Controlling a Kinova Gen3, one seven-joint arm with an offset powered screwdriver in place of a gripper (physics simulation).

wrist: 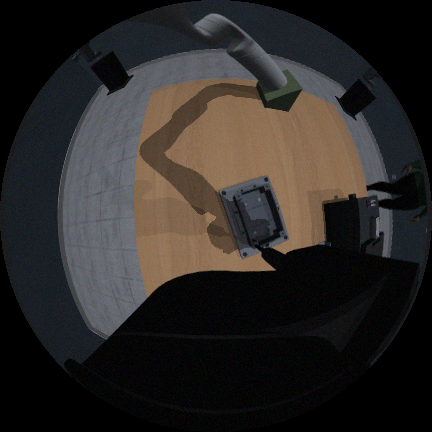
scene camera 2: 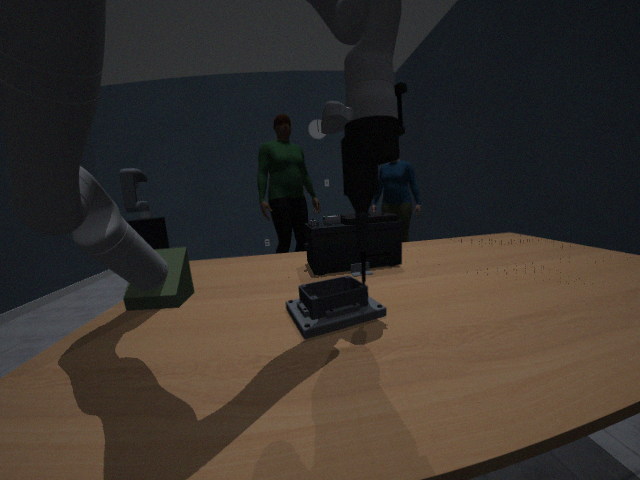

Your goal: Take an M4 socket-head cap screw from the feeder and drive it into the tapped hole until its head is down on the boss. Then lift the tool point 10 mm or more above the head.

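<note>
There's a black screw feeder (wrist: 342, 231) that I can see here.
</note>
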